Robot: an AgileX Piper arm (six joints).
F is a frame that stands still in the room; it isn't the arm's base.
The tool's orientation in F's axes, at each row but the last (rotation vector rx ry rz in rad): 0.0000, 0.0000, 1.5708; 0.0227, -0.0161, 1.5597; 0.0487, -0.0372, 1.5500; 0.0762, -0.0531, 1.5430
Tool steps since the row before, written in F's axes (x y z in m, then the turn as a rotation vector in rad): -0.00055, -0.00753, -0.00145, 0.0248, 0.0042, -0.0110; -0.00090, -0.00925, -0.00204, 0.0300, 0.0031, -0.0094; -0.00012, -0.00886, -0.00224, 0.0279, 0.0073, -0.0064; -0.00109, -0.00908, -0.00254, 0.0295, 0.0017, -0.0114
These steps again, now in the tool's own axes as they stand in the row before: -0.00753, 0.00055, -0.00145, 0.0042, -0.0248, -0.0110; -0.00931, 0.00079, -0.00181, 0.0032, -0.0300, -0.0094; -0.00897, -0.00008, -0.00175, 0.0075, -0.0278, -0.0066; -0.00928, 0.00081, -0.00179, 0.0016, -0.0296, -0.0111
